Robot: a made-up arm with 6 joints.
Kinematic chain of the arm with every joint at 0, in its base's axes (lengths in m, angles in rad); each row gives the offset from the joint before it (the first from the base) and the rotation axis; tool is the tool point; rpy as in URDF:
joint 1: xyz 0 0 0.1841 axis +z
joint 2: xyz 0 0 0 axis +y
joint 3: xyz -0.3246 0 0.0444 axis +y
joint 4: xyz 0.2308 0 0.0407 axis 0.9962 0 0.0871
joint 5: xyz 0 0 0 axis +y
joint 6: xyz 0.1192 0 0.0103 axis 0.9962 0 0.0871
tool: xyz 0 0 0 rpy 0 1.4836 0
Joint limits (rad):
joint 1: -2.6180..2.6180
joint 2: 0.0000..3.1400
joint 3: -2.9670..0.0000
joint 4: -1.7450..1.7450
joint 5: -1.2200..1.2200
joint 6: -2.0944..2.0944
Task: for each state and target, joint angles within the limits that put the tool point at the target. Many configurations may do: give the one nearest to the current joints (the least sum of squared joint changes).
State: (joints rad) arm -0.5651 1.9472 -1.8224 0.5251 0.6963 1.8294
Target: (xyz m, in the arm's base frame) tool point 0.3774 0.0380 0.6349
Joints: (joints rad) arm -0.0178 1.6642 -2.1058 0.6475 0.6672 1.8294
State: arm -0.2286 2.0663 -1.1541 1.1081 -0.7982 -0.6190
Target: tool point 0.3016 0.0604 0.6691
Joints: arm 0.4000 1.4664 -1.6649 0.9035 -0.7187 -0.6190
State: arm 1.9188 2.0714 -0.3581 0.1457 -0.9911 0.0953
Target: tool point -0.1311 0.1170 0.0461
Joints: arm 2.3711 2.4313 -0.1299 -0.0820 -0.8501 0.0953
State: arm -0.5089 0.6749 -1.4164 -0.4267 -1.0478 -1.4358
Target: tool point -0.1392 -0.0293 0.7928
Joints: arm 0.1951 0.8862 -1.9387 0.0193 -0.8667 -1.4358
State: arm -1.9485 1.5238 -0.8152 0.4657 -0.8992 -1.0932
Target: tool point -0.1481 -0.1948 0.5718
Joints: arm -2.0347 1.2161 -0.9936 0.4714 -0.9864 -1.0932
